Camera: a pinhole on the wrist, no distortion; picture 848 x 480 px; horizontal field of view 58.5 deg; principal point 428.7 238.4 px. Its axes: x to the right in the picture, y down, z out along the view. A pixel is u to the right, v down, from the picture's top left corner.
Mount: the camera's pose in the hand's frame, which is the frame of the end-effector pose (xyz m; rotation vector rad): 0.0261 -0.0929 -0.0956 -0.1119 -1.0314 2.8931
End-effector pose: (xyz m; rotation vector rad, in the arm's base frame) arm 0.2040 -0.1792 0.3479 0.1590 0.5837 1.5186
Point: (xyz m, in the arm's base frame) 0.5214 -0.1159 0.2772
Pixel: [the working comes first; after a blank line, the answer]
In the camera's frame: -0.0642 0.0426 0.2836

257 352
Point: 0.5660 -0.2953 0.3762
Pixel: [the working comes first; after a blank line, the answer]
In the camera's frame: 0.1326 0.0195 0.3525

713 280
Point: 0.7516 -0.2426 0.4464
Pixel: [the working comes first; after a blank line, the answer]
In the camera's frame: 0.0914 0.0192 0.5537

554 265
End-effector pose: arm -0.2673 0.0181 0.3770 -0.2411 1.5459 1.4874
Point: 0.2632 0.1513 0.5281
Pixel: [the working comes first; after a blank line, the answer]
In the camera's frame: 0.3216 -0.1860 0.5015

outside the picture
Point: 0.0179 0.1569 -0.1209
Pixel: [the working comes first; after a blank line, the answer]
In the camera's frame: -0.2865 0.1414 0.4350

outside the picture
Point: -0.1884 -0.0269 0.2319
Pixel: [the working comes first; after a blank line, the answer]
In the camera's frame: -0.0246 0.0112 0.0956

234 327
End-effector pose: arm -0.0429 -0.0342 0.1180 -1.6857 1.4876 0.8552
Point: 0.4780 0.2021 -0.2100
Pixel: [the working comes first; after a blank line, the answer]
In the camera's frame: -0.2465 0.0215 0.5967

116 266
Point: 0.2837 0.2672 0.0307
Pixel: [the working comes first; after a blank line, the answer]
In the camera's frame: 0.0302 -0.0552 0.4643

478 148
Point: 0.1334 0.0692 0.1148
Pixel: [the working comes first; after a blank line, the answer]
In the camera's frame: 0.0401 -0.0439 0.2023

579 74
